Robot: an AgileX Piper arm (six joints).
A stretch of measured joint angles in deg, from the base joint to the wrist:
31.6, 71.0, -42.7, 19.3, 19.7, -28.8
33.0, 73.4, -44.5, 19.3, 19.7, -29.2
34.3, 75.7, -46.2, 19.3, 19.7, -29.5
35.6, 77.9, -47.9, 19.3, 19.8, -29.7
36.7, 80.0, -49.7, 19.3, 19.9, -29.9
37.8, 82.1, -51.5, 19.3, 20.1, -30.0
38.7, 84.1, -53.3, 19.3, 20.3, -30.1
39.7, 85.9, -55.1, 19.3, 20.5, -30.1
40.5, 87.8, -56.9, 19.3, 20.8, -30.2
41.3, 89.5, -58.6, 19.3, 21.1, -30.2
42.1, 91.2, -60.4, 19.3, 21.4, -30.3
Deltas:
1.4, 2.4, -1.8, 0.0, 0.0, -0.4
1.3, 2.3, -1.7, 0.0, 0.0, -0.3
1.3, 2.2, -1.7, 0.0, 0.1, -0.2
1.1, 2.1, -1.8, 0.0, 0.1, -0.2
1.1, 2.1, -1.8, 0.0, 0.2, -0.1
0.9, 2.0, -1.8, 0.0, 0.2, -0.1
1.0, 1.8, -1.8, 0.0, 0.2, 0.0
0.8, 1.9, -1.8, 0.0, 0.3, -0.1
0.8, 1.7, -1.7, 0.0, 0.3, 0.0
0.8, 1.7, -1.8, 0.0, 0.3, -0.1

